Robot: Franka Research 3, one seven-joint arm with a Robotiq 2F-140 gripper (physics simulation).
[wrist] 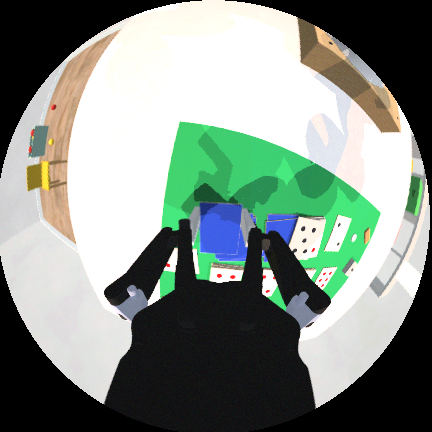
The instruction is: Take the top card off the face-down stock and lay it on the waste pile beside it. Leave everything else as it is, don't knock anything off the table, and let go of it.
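My gripper (pixel 220 215) is shut on a blue-backed card (pixel 218 237), held face-down and roughly flat between the fingers. The card is in front of other blue-backed cards (pixel 244 252), whose edges show below and to its right; the height between them cannot be told. To the right, a second group of blue-backed cards (pixel 278 229) lies on the green mat (pixel 192 137). A face-up card with black spots and a red spot (pixel 308 236) overlaps this group's right side. The fingers and the held card hide part of both groups.
Face-up cards with red spots (pixel 226 275) (pixel 326 276) lie in the nearer row, partly behind the gripper. A card with black spots (pixel 338 233), a white disc (pixel 354 238) and a small orange block (pixel 367 235) are at the right. A wooden box-like piece (pixel 340 75) stands at upper right.
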